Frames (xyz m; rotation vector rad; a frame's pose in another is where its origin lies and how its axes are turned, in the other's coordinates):
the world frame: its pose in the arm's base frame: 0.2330 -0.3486 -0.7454 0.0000 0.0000 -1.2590
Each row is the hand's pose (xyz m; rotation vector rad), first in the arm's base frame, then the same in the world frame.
Working: the arm's base frame: its pose in the world frame: -0.4033 -0.1148 0.7454 0.0000 0.0000 1.2590

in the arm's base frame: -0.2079 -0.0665 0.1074 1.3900 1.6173 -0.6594
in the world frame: -0.4038 -0.3331 0.8528 0.1660 2.0589 0.1060
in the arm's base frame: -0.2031 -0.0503 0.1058 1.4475 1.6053 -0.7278
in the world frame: -0.4177 -0.3236 0.8512 0.2160 2.0644 0.0271
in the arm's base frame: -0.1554 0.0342 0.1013 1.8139 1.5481 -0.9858
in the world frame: -0.4835 -0.2522 0.8467 0.5131 2.1451 -0.3321
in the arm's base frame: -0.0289 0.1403 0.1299 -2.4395 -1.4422 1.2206
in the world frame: -0.5457 -0.0993 0.8753 1.0113 2.3435 -0.9344
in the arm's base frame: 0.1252 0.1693 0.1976 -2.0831 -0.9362 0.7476
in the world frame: -0.5260 0.0563 0.9430 -1.2838 -2.2478 1.3055
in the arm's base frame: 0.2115 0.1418 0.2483 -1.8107 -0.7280 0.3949
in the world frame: -0.4734 0.1300 0.9937 -1.1343 -1.8131 1.1828
